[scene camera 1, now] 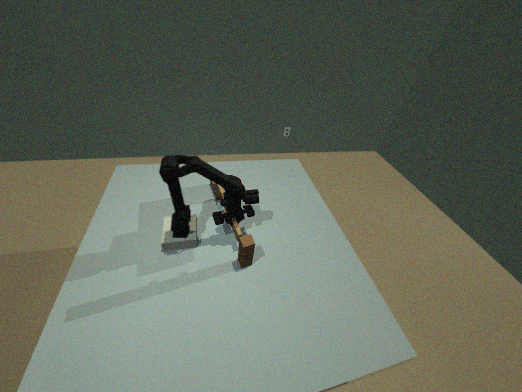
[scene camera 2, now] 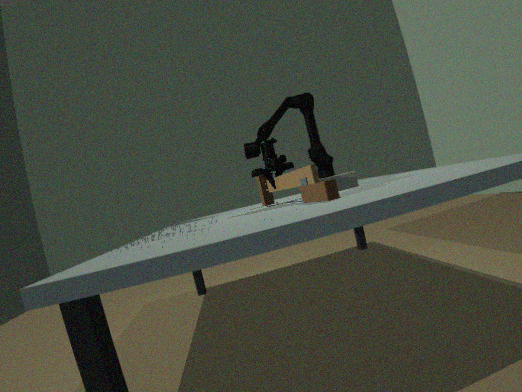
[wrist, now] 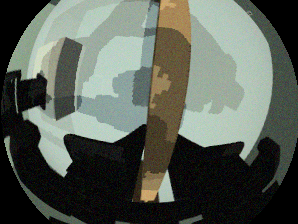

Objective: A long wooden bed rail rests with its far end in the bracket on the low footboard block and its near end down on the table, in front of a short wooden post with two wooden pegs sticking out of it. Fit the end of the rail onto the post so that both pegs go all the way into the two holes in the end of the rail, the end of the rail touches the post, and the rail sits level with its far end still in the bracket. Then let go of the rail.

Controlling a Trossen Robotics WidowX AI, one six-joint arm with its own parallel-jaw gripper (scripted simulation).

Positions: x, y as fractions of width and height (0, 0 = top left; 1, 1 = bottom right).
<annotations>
A wooden rail (scene camera 2: 0.55, 0.46): 0.95 m from the lens.
</annotations>
